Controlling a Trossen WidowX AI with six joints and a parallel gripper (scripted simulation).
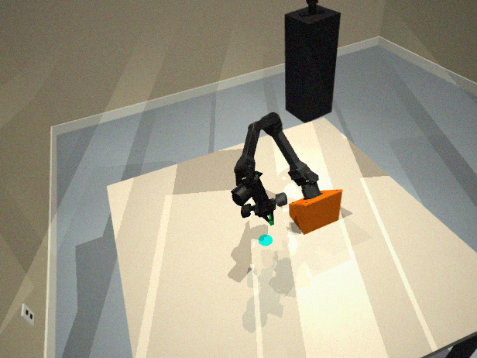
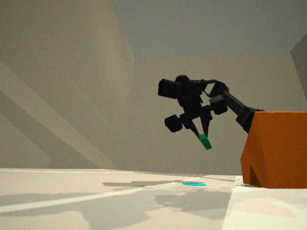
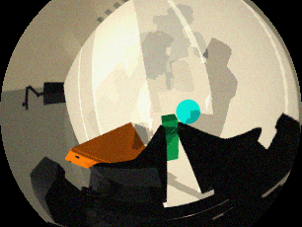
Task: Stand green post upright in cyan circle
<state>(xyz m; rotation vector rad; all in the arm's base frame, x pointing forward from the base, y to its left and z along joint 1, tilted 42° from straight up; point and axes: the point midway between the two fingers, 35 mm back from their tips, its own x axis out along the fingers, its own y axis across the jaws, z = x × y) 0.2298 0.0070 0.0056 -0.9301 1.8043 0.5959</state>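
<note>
Now: the cyan circle 120 mm below my gripper tip, 20 mm to the right of it and 20 mm ahead of it. The rest, counted from my gripper tip: green post (20 mm to the right, 10 mm below, 10 mm behind).
</note>
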